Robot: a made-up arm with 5 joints.
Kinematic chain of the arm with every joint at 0, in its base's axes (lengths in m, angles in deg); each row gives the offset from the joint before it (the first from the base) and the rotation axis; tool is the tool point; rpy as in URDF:
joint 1: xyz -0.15 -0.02 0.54 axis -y
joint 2: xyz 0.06 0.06 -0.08 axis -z
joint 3: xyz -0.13 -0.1 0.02 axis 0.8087 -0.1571 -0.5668
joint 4: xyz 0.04 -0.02 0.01 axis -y
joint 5: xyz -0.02 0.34 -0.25 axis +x
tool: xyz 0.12 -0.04 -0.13 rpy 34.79 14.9 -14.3
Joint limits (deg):
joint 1: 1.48..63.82
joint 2: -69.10..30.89
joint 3: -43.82..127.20
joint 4: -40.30..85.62
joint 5: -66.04..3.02
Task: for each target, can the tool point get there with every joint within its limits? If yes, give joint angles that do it. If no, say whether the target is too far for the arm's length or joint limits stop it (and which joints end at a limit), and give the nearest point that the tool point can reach.
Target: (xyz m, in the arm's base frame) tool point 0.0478 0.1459 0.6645
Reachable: yes | joints 36.85 -5.24 86.08 -12.90 -51.56
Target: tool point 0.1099 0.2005 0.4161
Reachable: yes | joints 31.17 -23.57 20.00 18.22 -47.02
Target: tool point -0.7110 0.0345 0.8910
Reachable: no: joint limits stop it (at a limit: joint 1, joint 2, joint 3, joint 4, joint 5) | nearest point -0.3039 -0.0553 0.8535 | short by 0.419 m
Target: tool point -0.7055 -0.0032 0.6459
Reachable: no: joint limits stop it (at a limit: joint 1, joint 2, joint 4, joint 5) | nearest point -0.4153 0.1628 0.4510 | short by 0.387 m
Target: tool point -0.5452 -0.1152 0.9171
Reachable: no: joint limits stop it (at a limit: joint 1, joint 2, joint 3, joint 4, joint 5) | nearest point -0.3039 -0.0553 0.8535 | short by 0.257 m
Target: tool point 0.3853 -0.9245 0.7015
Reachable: no: too far | nearest point 0.1698 -0.4869 0.6365 | short by 0.492 m
